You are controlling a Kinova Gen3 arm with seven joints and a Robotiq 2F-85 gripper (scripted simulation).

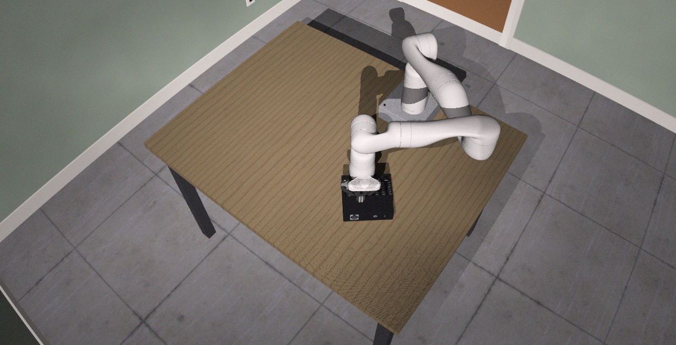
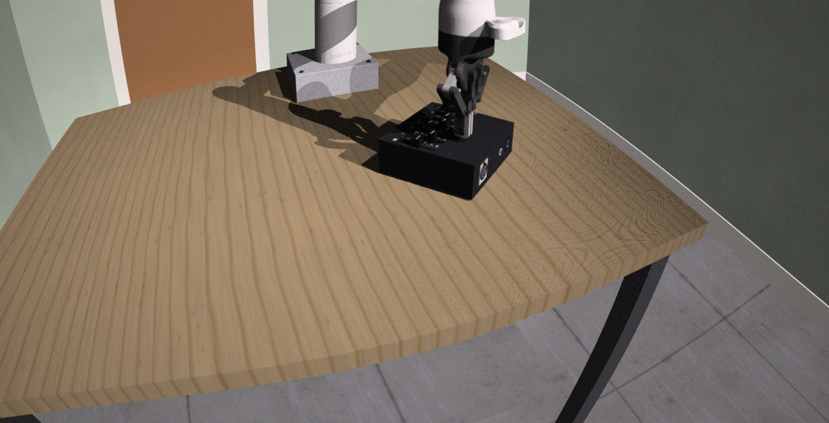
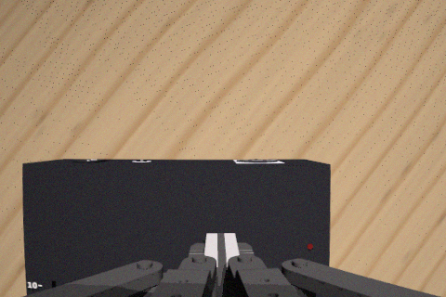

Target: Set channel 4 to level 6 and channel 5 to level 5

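The channel 5 fader cap is 2 cm behind my hand, 1 cm to the right of it and 2 cm below it. The rest, counted from my hand: channel 4 fader cap 5 cm behind, 2 cm below.
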